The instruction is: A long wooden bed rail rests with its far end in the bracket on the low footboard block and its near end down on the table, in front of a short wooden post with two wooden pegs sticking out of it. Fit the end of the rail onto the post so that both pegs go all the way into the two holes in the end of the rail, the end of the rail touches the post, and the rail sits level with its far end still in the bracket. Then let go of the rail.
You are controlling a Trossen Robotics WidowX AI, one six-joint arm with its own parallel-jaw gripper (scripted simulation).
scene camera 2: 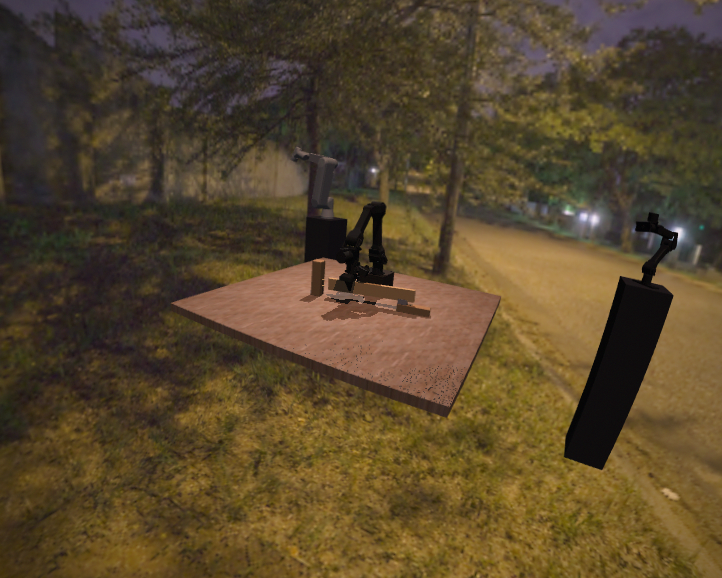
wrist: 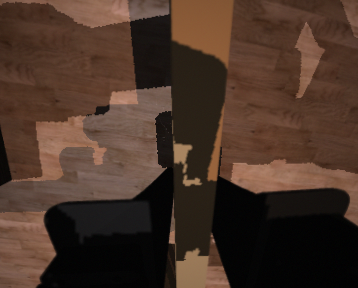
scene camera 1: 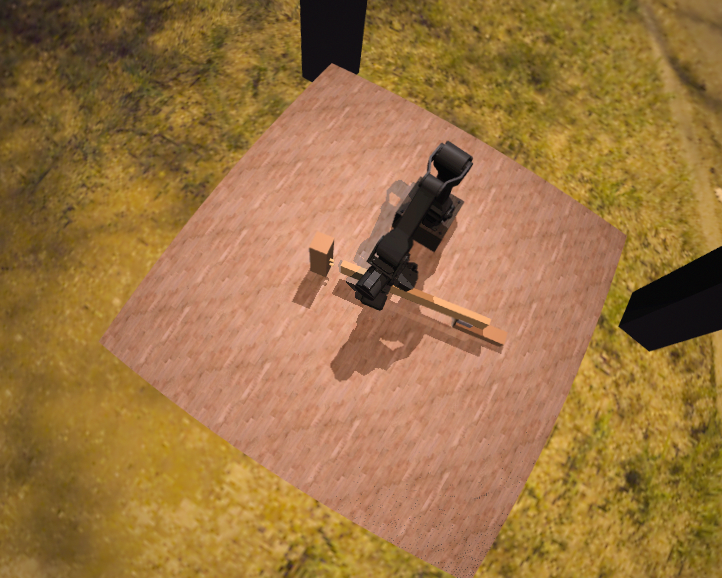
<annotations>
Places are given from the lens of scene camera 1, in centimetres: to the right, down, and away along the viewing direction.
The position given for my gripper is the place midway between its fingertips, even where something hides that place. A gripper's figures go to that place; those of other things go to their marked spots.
my gripper [scene camera 1: 380, 284]: 5, -1, 128
wooden bed rail [scene camera 1: 414, 295]: 15, 2, 122
</annotations>
